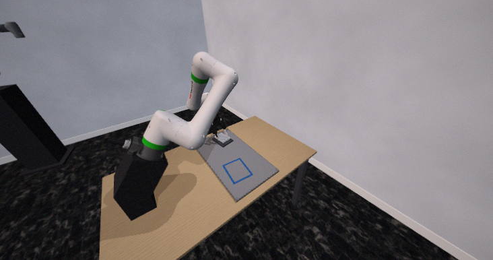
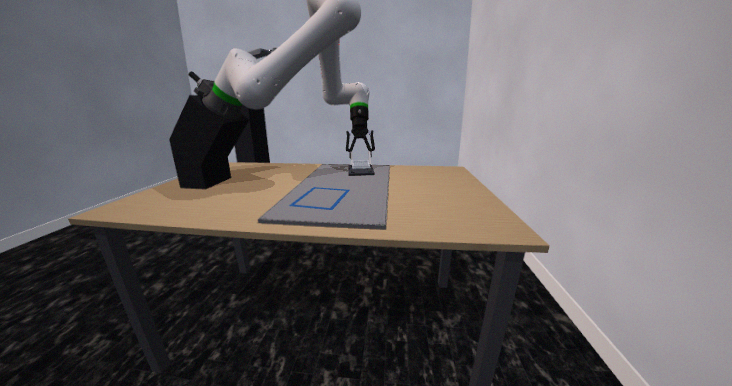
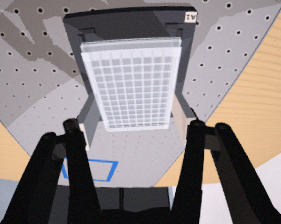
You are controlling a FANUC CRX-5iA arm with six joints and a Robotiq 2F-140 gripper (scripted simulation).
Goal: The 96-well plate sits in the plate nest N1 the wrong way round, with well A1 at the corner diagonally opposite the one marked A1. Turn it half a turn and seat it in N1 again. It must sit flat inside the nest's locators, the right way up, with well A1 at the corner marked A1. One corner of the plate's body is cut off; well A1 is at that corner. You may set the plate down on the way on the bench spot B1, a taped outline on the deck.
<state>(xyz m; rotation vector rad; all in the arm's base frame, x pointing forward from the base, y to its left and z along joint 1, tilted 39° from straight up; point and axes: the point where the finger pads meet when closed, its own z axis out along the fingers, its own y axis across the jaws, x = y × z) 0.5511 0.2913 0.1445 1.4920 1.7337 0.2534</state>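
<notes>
Right now the dark plate nest N1 is 50 mm below my hand. From my hand the other things lie so: white 96-well plate 30 mm below; A1 label 30 mm ahead, 90 mm to the left, 50 mm below.
</notes>
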